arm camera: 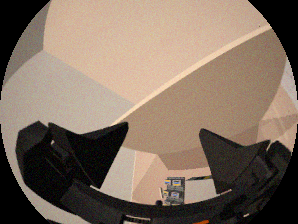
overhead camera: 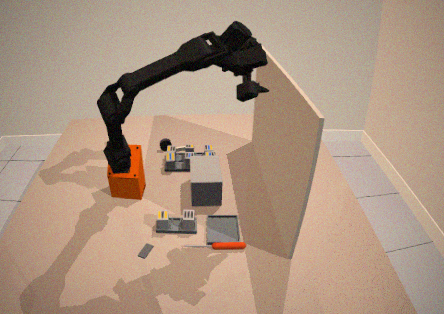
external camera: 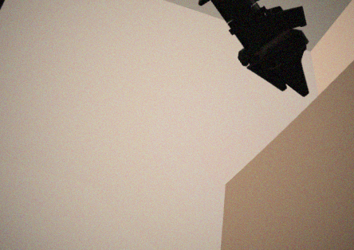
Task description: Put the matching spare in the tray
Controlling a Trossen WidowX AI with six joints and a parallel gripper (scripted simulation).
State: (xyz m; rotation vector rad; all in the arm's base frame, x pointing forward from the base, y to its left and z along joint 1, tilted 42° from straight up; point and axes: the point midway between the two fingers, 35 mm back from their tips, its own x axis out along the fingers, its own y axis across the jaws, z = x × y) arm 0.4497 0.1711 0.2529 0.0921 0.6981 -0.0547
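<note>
The grey spare lies 300 mm behind my gripper tip, 250 mm to the left of it and 400 mm below it. From my gripper tip the other things lie so: grey tray: 120 mm behind, 150 mm to the right, 430 mm below; then tall beige panel: 50 mm ahead, 50 mm to the left, 210 mm below; then grey mounted unit: 170 mm behind, 50 mm to the left, 390 mm below.
</note>
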